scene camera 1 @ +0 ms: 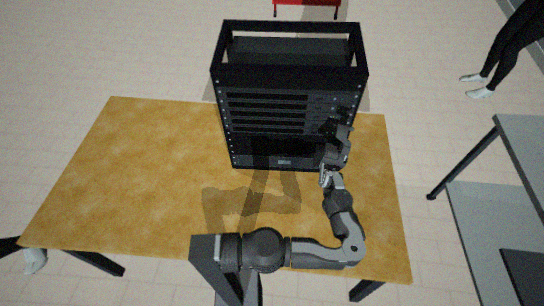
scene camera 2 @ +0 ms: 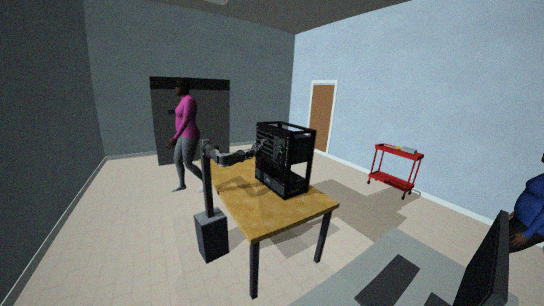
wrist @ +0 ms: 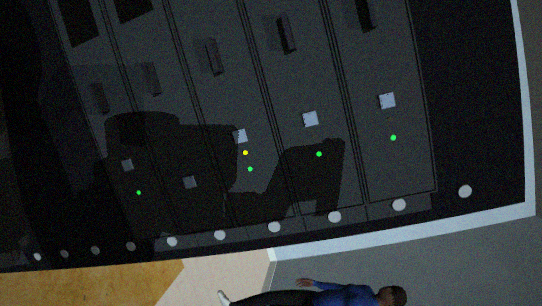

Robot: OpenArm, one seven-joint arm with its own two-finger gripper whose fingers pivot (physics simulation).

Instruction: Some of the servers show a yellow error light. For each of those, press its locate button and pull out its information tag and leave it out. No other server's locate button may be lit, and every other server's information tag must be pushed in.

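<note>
The black server rack [scene camera 1: 290,77] [scene camera 2: 311,162] stands on the table with several servers. In the wrist view the servers run as slanting columns. The third from the right has a pale button [wrist: 242,136], a yellow light [wrist: 245,152] and a green light [wrist: 250,169]. The other pale buttons [wrist: 387,100] [wrist: 310,119] [wrist: 189,182] [wrist: 127,165] show no glow. Slim dark tabs [wrist: 213,56] [wrist: 286,34] [wrist: 151,79] stand on the faces; how far they protrude is unclear. My gripper [scene camera 1: 336,133] [scene camera 2: 260,145] is open and empty before the rack's right side; its fingers are outside the wrist view.
The brown table [scene camera 1: 150,160] [scene camera 2: 295,215] carries the rack. The arm's shadow darkens part of the server fronts. A grey desk [scene camera 1: 500,215] stands at the right. A red cart [scene camera 2: 400,152] and two people [scene camera 2: 186,117] [scene camera 2: 532,205] are farther off.
</note>
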